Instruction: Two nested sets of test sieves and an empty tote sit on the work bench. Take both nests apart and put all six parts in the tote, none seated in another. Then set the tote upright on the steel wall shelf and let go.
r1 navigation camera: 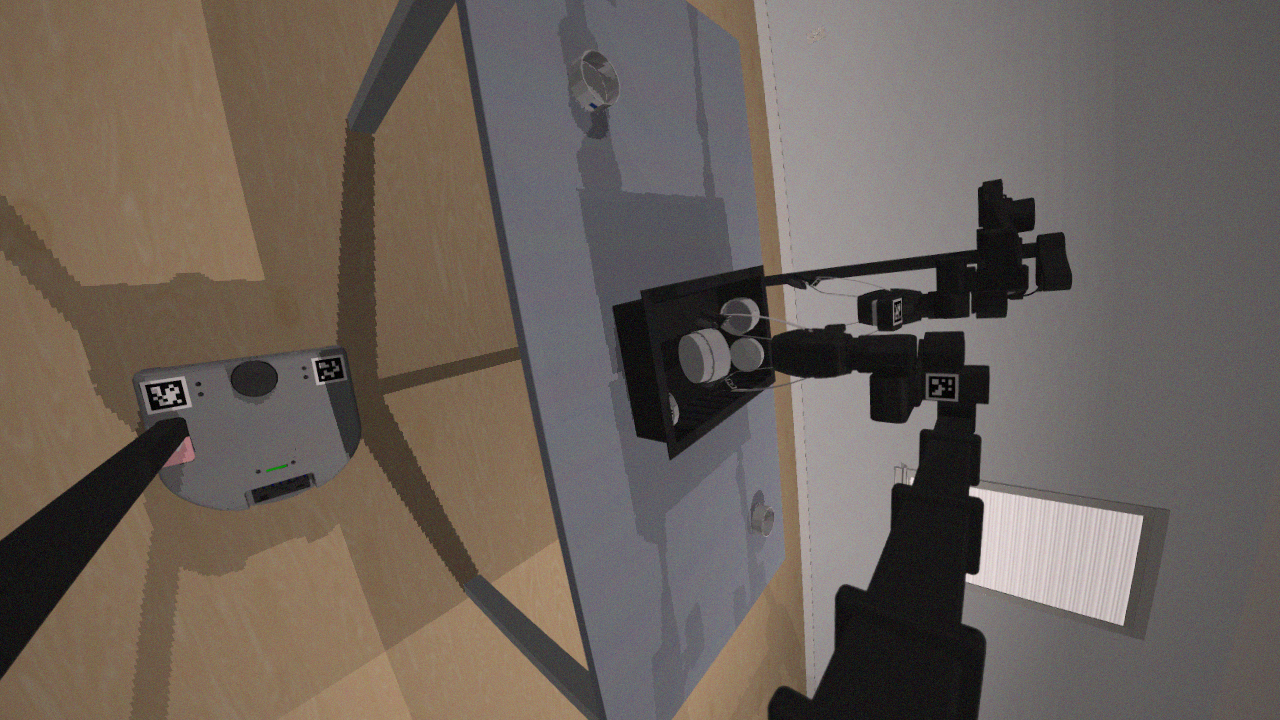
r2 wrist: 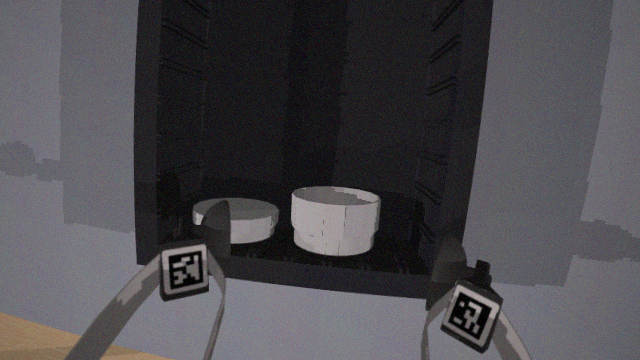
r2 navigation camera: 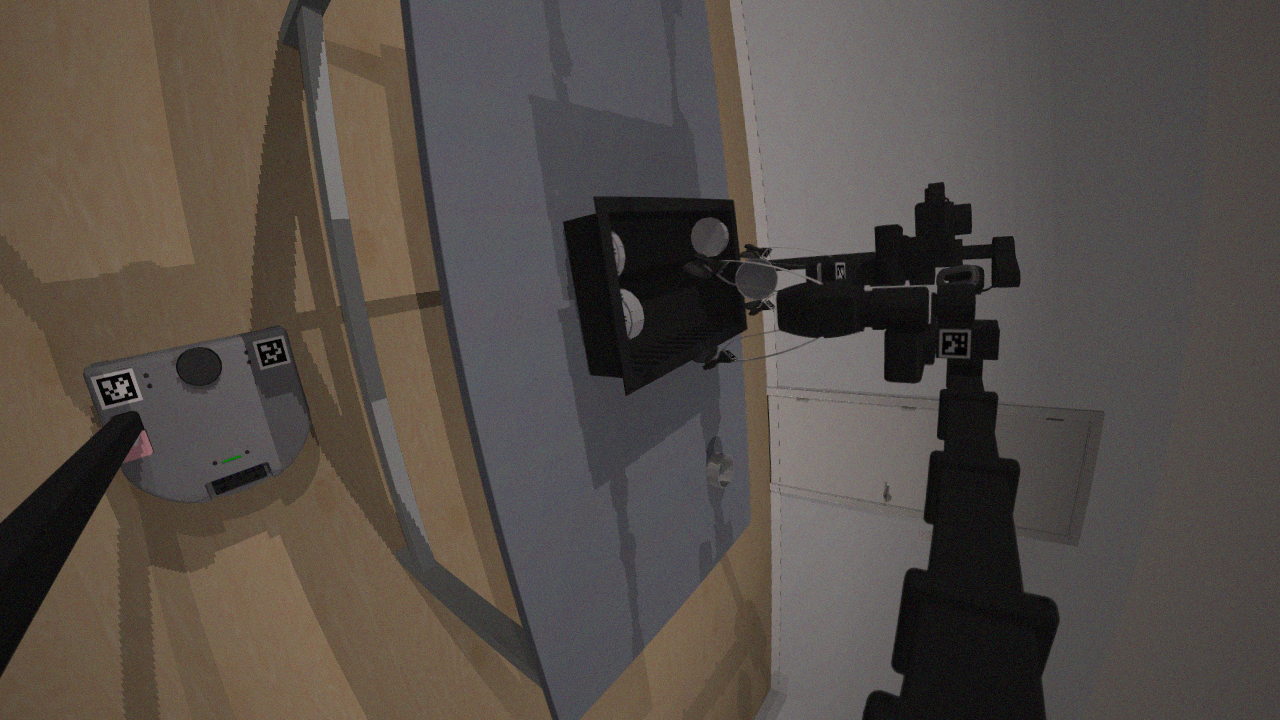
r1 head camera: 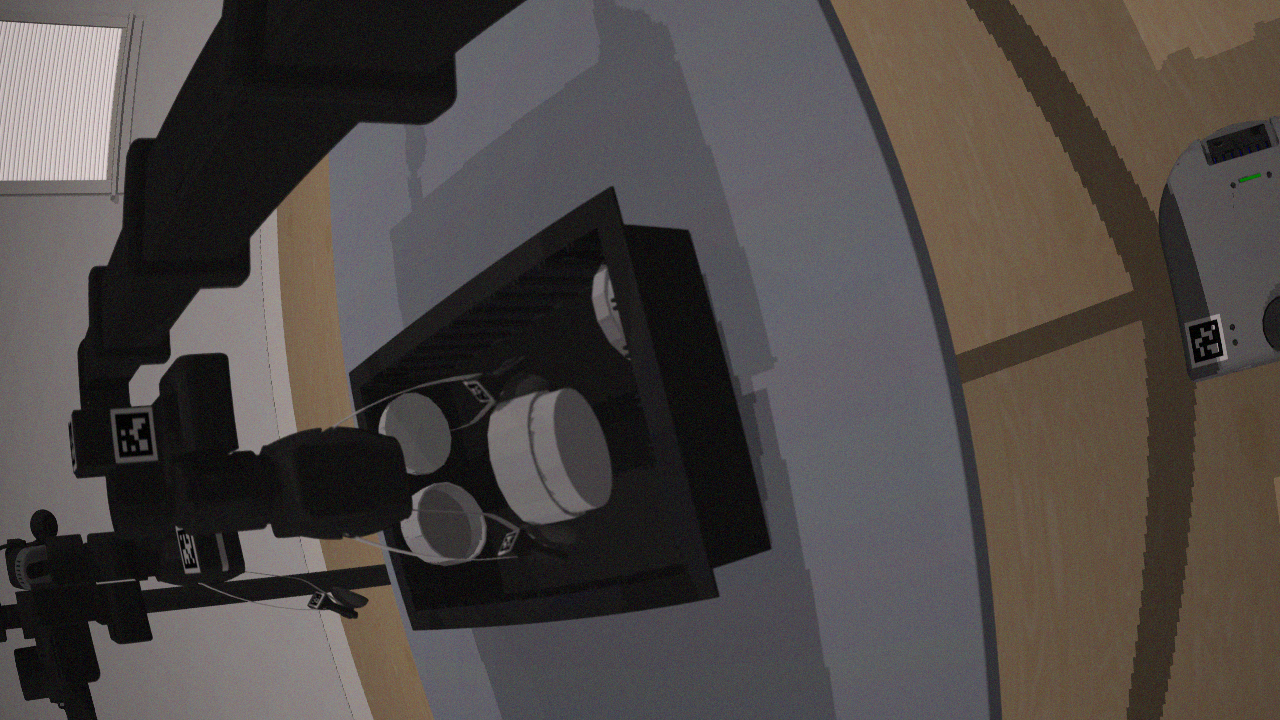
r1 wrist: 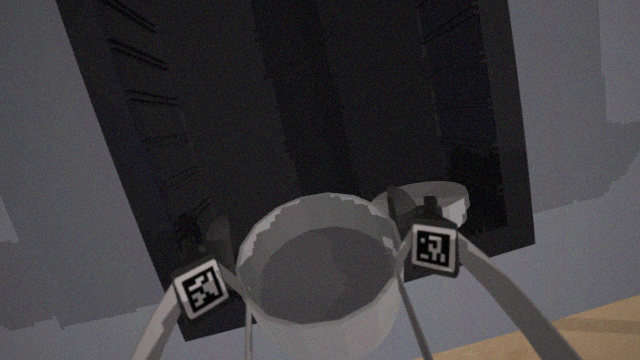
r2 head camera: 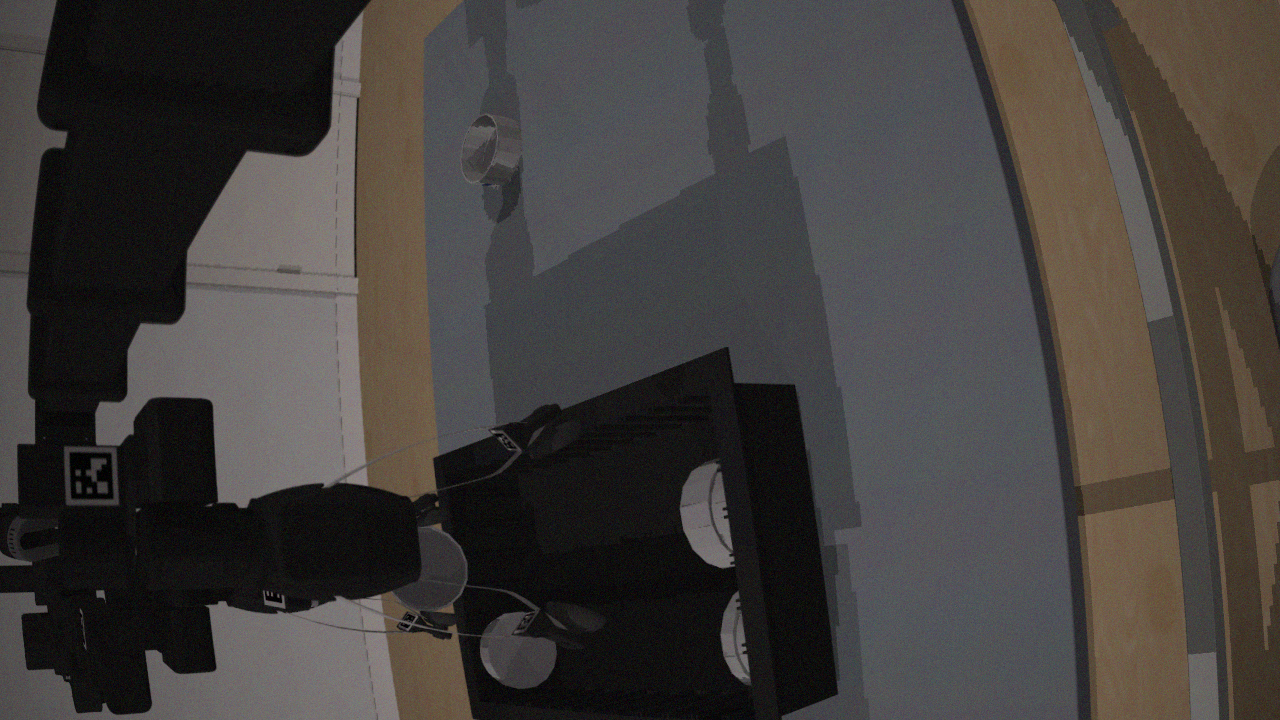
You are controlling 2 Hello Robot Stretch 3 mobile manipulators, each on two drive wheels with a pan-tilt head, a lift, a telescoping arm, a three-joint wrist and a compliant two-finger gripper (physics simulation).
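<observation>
My r1 gripper (r1 head camera: 541, 461) (r1 wrist: 310, 220) (r2 navigation camera: 759, 279) is shut on a pale round sieve part (r1 head camera: 581, 447) (r1 wrist: 320, 310) (r2 head camera: 443, 568), above the tote near its r1-side rim. My r2 gripper (r2 head camera: 553, 528) (r2 wrist: 332, 245) is open and empty over the black tote (r1 head camera: 653, 394) (r2 head camera: 747, 537) (r2 wrist: 320, 280), which stands upright on the bench. Near its r2-side wall lie a shallow part (r2 wrist: 250, 227) and a taller, stepped part (r2 wrist: 335, 225), apart. A third part (r1 head camera: 608, 308) (r2 head camera: 519, 649) lies near the r1-side wall. A large ring (r1 navigation camera: 595, 82) (r2 head camera: 505, 150) and a small ring (r1 navigation camera: 762, 519) stand on the bench.
The blue-grey bench (r1 head camera: 859, 358) (r1 navigation camera: 537, 223) (r2 navigation camera: 483, 223) stands between both robots, with their arms reaching in from opposite sides. Each base (r1 navigation camera: 268, 420) (r2 navigation camera: 205, 411) is on the wood floor beside it. A window (r1 head camera: 58, 98) and a white door (r2 navigation camera: 850, 438) show behind. The wall shelf does not show.
</observation>
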